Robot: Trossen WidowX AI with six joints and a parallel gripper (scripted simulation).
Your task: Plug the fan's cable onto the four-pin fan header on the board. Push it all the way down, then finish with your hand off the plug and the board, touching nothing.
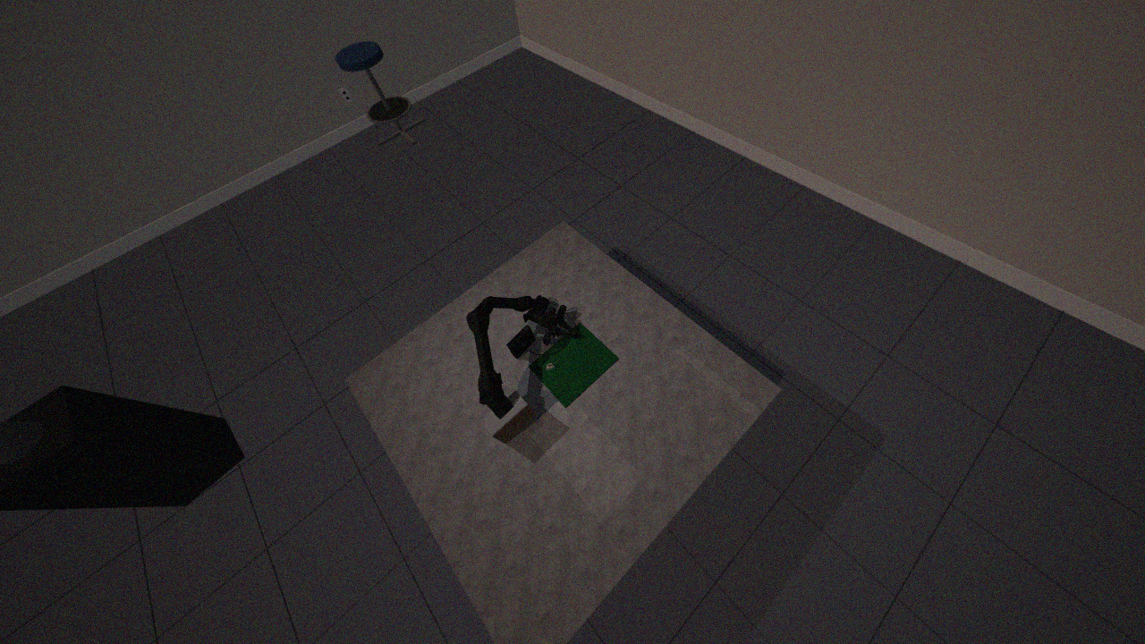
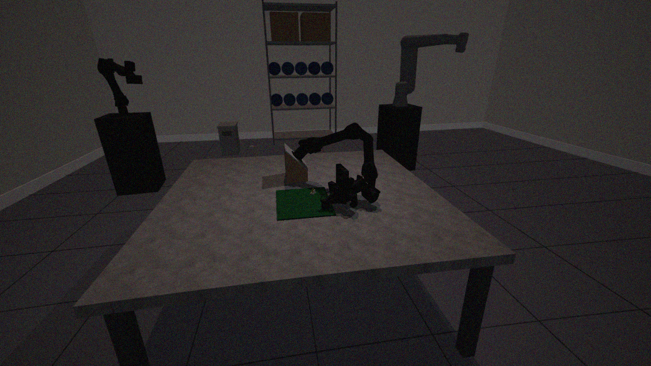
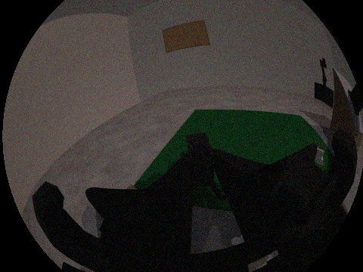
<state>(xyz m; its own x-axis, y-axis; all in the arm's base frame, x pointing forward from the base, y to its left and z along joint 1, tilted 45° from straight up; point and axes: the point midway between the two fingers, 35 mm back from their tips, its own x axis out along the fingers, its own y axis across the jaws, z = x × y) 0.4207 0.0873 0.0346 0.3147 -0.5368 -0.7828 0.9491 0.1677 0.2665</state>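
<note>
The dark plug is 1 cm below my gripper tip. Round my gripper tip: green board: 9 cm behind, 9 cm to the right, 5 cm below; black fan: 18 cm behind, 12 cm to the left, 3 cm above.
</note>
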